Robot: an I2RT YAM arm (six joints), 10 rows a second.
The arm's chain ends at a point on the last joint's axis. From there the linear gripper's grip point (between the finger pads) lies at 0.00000 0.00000 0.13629 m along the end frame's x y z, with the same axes.
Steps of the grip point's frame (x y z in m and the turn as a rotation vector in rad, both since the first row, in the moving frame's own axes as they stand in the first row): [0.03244, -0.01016, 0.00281, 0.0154, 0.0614, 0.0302]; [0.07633, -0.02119, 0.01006, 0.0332, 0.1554, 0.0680]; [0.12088, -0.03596, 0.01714, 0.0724, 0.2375, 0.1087]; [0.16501, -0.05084, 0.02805, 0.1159, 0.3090, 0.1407]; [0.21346, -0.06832, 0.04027, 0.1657, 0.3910, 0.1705]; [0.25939, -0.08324, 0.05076, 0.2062, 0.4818, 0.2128]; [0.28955, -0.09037, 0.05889, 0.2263, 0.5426, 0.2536]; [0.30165, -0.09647, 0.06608, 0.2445, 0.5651, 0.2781]
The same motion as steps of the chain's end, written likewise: [0.02405, -0.00819, 0.00308, 0.0154, 0.0614, 0.0302]; [0.05510, -0.01741, 0.01178, 0.0332, 0.1554, 0.0680]; [0.08837, -0.02796, 0.02132, 0.0724, 0.2375, 0.1087]; [0.12269, -0.03831, 0.03539, 0.1159, 0.3090, 0.1407]; [0.16012, -0.05098, 0.05235, 0.1657, 0.3910, 0.1705]; [0.19426, -0.06341, 0.06898, 0.2062, 0.4818, 0.2128]; [0.21677, -0.07065, 0.08165, 0.2263, 0.5426, 0.2536]; [0.22590, -0.07593, 0.09095, 0.2445, 0.5651, 0.2781]
